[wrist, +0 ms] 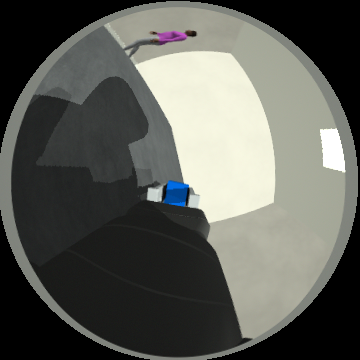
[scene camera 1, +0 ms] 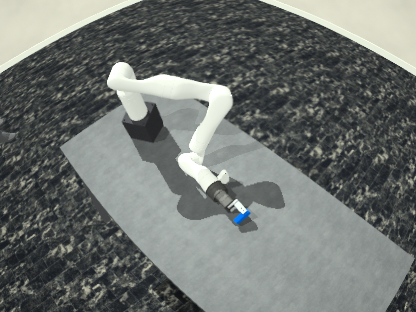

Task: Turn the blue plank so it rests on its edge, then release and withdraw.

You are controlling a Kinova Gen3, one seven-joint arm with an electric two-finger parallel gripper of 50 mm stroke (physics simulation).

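Observation:
The blue plank [scene camera 1: 241, 217] [wrist: 176, 194] is between the two pale fingertips of my gripper [wrist: 176, 191]. The gripper is shut on it. In the scene view the hand leans low over the grey table and the plank shows at the end of the fingers, with a shadow on the table beside it. In the wrist view one fingertip is on each side of the plank. The fingers hide part of the plank, and whether it touches the table I cannot tell.
The grey table [scene camera 1: 310, 240] lies under the arm, with its long edges running to the lower right. The black base block [scene camera 1: 143, 123] of the arm stands at the table's far left end. A person in a magenta top [wrist: 171, 37] shows beyond the table in the wrist view.

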